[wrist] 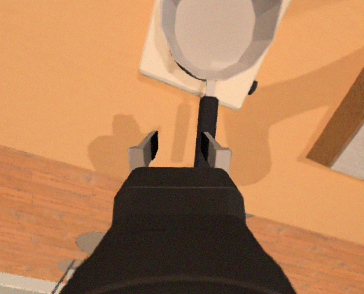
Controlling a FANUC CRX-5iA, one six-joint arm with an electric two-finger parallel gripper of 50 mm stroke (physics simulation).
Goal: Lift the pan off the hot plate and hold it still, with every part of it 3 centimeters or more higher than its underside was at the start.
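Frame: origin at the arm's base, x right, y ahead, z up, level; centimetres.
Seen in the pictures: gripper, fingertip midpoint: [179, 140].
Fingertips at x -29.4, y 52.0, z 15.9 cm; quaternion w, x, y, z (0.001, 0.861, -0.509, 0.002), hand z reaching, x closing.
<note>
A point is followed by its place in that frame.
The grey pan [215, 30] {x -11.3, y 54.5, z 0.4 cm} sits on the white hot plate [231, 96] {x -19.0, y 44.7, z -0.7 cm} at the top of the wrist view, its far side cut off by the frame's edge. Its black handle [207, 117] {x -25.4, y 48.4, z 6.0 cm} points down toward my gripper [179, 140] {x -29.4, y 52.0, z 15.9 cm}. The gripper is open and empty. The handle passes beneath and behind the right finger, so it lines up with that finger and not with the middle of the gap. The handle's end is hidden behind the finger and the gripper body. The height between fingertips and handle is hard to tell.
A dark knob [253, 87] {x -14.6, y 41.2, z -2.0 cm} sticks out at the hot plate's right corner. A wooden-edged frame [330, 135] {x -12.7, y 14.4, z -4.3 cm} with a grey inside lies at the right. The orange table top [60, 100] {x -40.6, y 80.7, z -7.0 cm} ends in a slanting edge, with wood-plank floor [30, 200] below it. Shadows fall around the gripper.
</note>
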